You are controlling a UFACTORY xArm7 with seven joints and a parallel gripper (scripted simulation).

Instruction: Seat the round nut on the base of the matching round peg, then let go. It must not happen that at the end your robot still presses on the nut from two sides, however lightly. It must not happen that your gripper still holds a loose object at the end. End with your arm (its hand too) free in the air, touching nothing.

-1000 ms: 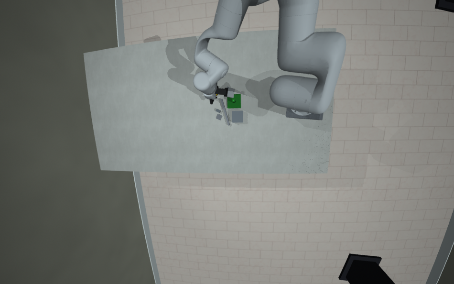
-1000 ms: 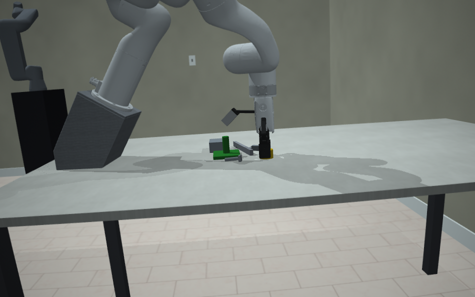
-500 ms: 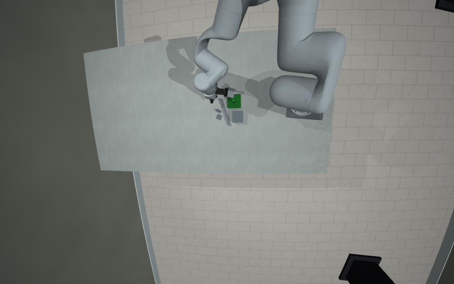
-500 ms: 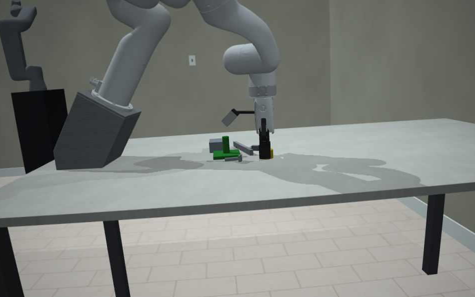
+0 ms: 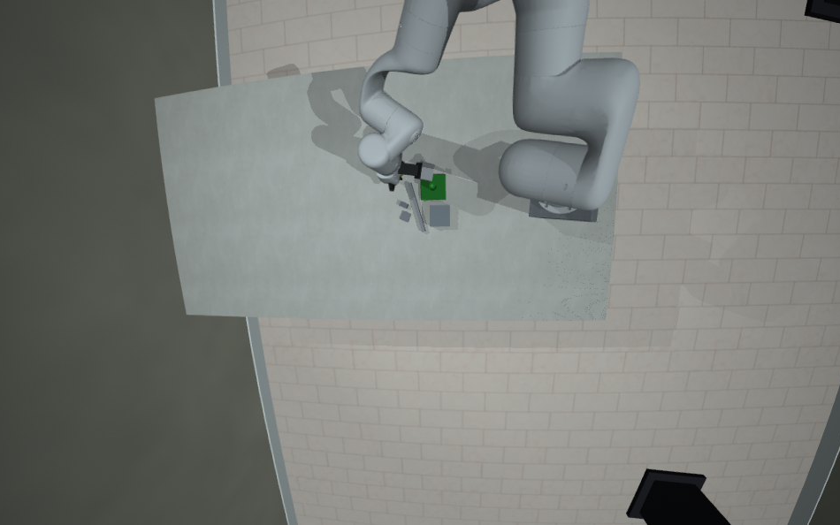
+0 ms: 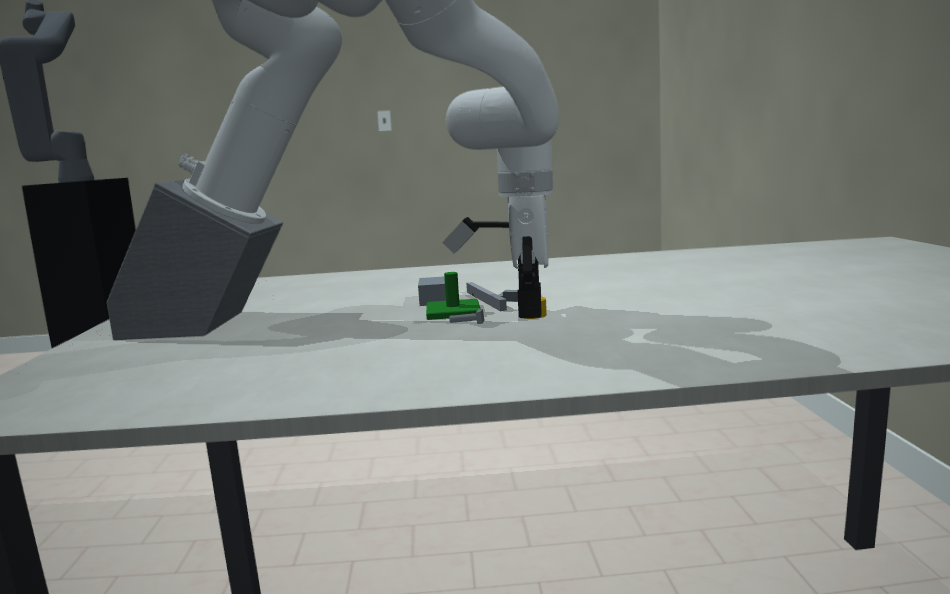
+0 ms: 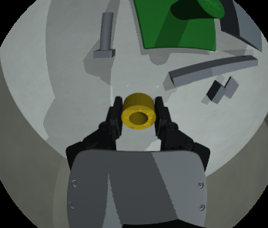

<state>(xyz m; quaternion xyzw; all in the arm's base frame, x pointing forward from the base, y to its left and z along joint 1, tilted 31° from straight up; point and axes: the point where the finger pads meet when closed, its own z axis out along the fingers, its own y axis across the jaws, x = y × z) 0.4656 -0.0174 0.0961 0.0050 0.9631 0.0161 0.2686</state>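
The grey t-shaped piece is 8 cm behind my hand, 3 cm to the right of it and 1 cm below it. From my hand the other things lie so: long grey bar 7 cm behind, 11 cm to the left, 1 cm below; then grey block 15 cm behind, 12 cm to the left, 1 cm below; then small grey cube 3 cm behind, 10 cm to the left, 1 cm below.
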